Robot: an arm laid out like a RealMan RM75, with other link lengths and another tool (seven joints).
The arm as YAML. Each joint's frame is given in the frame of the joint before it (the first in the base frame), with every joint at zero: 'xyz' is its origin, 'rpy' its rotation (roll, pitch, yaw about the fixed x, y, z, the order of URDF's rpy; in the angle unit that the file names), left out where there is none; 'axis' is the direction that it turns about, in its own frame. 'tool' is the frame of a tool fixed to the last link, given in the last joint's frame.
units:
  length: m
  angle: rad
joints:
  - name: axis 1
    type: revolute
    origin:
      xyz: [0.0, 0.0, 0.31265]
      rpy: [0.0, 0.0, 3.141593]
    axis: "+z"
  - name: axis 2
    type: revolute
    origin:
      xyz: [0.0, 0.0, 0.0]
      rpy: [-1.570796, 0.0, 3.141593]
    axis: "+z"
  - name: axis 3
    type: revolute
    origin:
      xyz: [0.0, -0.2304, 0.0]
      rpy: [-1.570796, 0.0, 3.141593]
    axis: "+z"
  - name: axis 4
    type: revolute
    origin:
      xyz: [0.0, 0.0, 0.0]
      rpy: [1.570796, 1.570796, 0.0]
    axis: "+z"
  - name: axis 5
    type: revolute
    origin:
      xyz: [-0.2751, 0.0, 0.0]
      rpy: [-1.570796, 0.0, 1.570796]
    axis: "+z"
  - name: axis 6
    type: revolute
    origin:
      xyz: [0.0, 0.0, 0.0]
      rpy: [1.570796, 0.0, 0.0]
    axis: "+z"
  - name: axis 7
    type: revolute
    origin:
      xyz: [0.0, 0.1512, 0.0]
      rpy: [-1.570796, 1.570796, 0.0]
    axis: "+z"
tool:
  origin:
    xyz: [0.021, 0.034, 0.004]
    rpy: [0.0, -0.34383, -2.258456]
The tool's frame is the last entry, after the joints.
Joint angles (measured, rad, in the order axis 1, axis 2, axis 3, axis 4, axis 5, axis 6, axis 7), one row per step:
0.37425, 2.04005, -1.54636, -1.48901, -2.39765, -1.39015, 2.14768
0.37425, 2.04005, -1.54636, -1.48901, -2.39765, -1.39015, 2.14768
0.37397, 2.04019, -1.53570, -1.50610, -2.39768, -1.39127, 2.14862
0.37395, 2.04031, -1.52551, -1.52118, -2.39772, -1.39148, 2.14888
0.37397, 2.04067, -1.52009, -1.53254, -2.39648, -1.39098, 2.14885
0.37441, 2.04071, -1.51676, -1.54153, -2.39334, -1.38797, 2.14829
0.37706, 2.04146, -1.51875, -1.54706, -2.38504, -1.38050, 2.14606
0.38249, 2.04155, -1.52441, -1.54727, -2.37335, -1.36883, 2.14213
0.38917, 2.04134, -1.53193, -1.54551, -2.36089, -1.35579, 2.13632
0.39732, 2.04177, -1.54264, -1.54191, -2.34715, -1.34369, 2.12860
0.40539, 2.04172, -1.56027, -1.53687, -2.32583, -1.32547, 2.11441
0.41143, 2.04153, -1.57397, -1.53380, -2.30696, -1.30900, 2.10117
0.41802, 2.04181, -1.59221, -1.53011, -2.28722, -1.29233, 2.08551
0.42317, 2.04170, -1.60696, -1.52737, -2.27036, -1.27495, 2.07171
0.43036, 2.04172, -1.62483, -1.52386, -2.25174, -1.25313, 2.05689
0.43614, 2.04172, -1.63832, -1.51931, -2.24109, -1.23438, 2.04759
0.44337, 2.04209, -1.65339, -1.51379, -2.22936, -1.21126, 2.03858
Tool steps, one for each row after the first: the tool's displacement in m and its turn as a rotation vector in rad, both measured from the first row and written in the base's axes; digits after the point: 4 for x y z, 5 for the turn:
0.0000, 0.0000, 0.0000, 0.00000, 0.00000, 0.00000
-0.0039, 0.0019, 0.0050, 0.01544, 0.00587, 0.00888
-0.0073, 0.0037, 0.0098, 0.03032, 0.01120, 0.01737
-0.0104, 0.0048, 0.0126, 0.03972, 0.01602, 0.02527
-0.0135, 0.0059, 0.0146, 0.04799, 0.02192, 0.03381
-0.0181, 0.0071, 0.0141, 0.05198, 0.03220, 0.04695
-0.0231, 0.0088, 0.0119, 0.05305, 0.04412, 0.06270
-0.0284, 0.0105, 0.0091, 0.05231, 0.05559, 0.08076
-0.0343, 0.0117, 0.0049, 0.04616, 0.06691, 0.10120
-0.0418, 0.0127, -0.0016, 0.03547, 0.08270, 0.13062
-0.0482, 0.0135, -0.0066, 0.02863, 0.09723, 0.15622
-0.0553, 0.0135, -0.0130, 0.01703, 0.11106, 0.18543
-0.0613, 0.0140, -0.0179, 0.01109, 0.12372, 0.21077
-0.0687, 0.0145, -0.0238, 0.00552, 0.13827, 0.24021
-0.0736, 0.0152, -0.0281, 0.00415, 0.14685, 0.25981
-0.0793, 0.0161, -0.0329, 0.00472, 0.15758, 0.28097

